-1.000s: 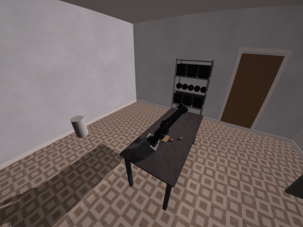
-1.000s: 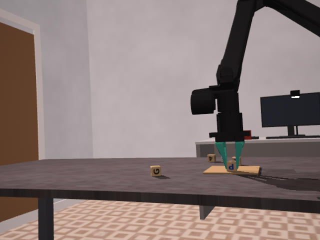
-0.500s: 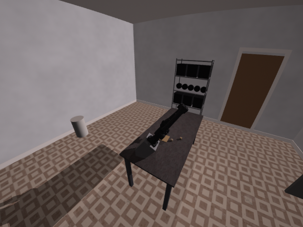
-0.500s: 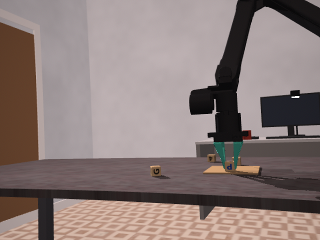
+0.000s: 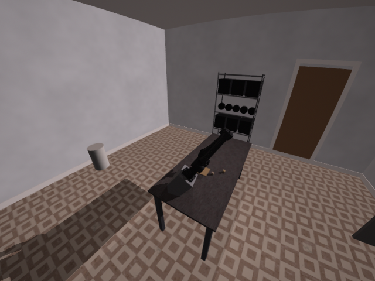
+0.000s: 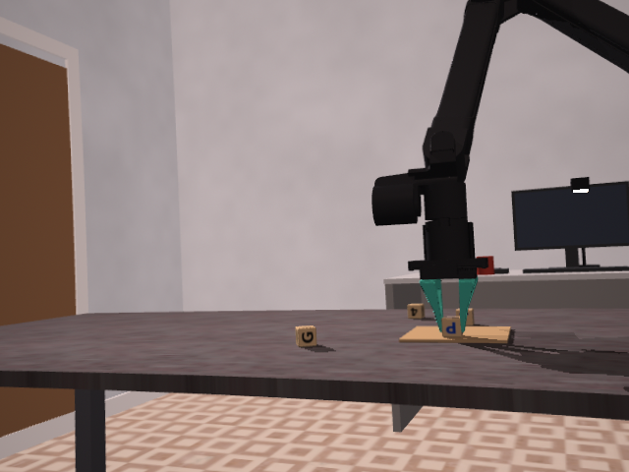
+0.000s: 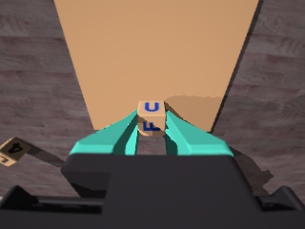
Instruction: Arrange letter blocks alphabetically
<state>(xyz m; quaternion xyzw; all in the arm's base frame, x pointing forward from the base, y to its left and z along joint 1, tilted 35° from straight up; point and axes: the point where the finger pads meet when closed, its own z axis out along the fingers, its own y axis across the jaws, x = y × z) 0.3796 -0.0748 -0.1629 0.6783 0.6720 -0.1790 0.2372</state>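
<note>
Now: the mat 4 cm to the right of my hand and 2 cm below it. From my hand the other things lie so: block: 1 cm behind, 16 cm to the right, 1 cm below.
</note>
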